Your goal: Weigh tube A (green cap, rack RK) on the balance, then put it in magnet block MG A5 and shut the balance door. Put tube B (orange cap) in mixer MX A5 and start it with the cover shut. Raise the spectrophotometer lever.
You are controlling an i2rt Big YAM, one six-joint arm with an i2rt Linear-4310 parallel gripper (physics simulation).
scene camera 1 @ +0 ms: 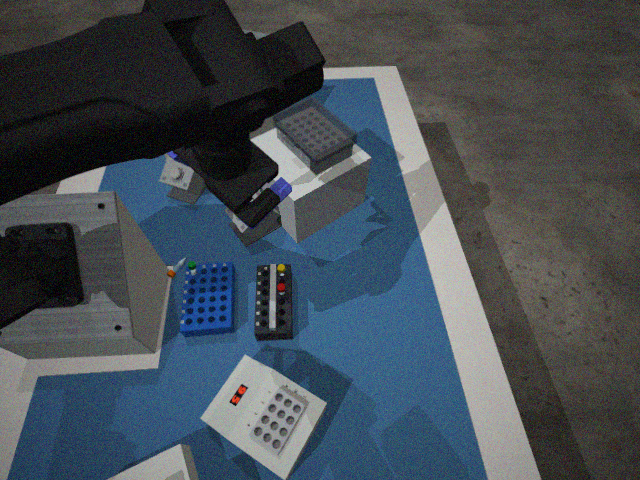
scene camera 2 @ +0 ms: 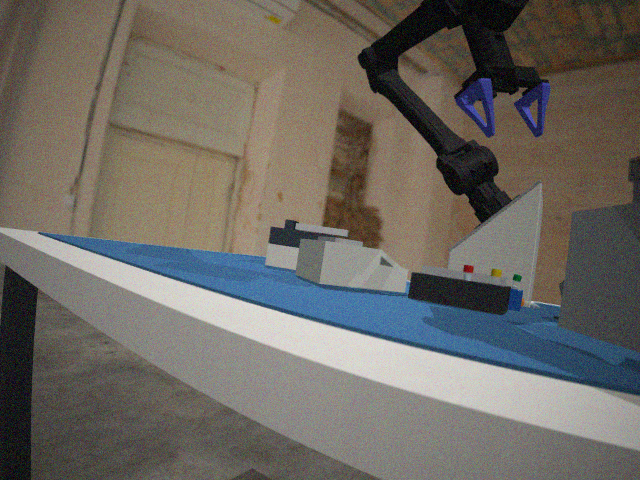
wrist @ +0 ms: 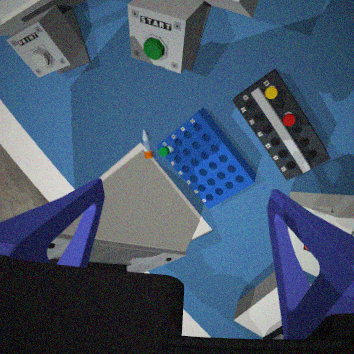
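My gripper is open and empty, high above the table. Tube A's green cap shows at a corner of the blue rack. Tube B, with its orange cap, lies outside the rack by a grey housing. A black block with a silver bar holds yellow-capped and red-capped tubes. The mixer has its clear cover down; its green START button shows. The arm hides the balance body in scene view 1.
The grey sloped housing stands left of the blue rack. A white device with a red display and a well block stands at the front. Another white device shows partly. The PRINT panel stands behind.
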